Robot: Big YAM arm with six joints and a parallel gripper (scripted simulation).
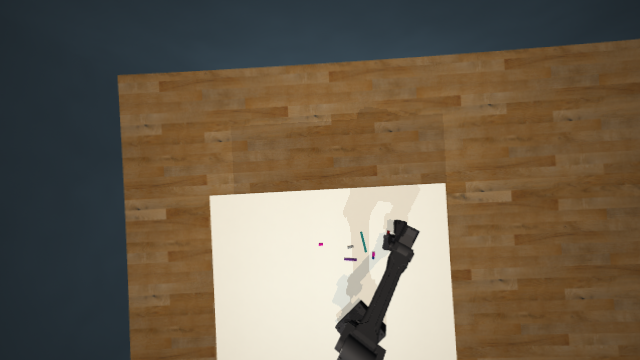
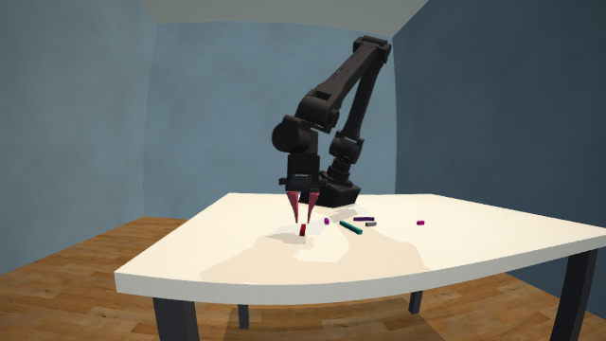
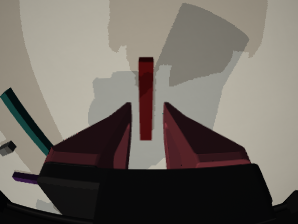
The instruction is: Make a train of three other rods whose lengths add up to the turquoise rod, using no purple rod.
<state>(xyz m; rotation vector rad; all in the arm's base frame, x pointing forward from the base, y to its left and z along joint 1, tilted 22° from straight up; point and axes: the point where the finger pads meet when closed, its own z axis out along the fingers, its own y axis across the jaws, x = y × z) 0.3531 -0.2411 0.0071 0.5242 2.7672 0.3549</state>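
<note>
My hand is 30 mm above the red rod. Also, from my hand: blue rod (90 mm to the left, 80 mm behind, 30 mm below); then turquoise rod (120 mm to the left, 30 mm below); then grey rod (190 mm to the left, 30 mm below, 10 mm behind).
</note>
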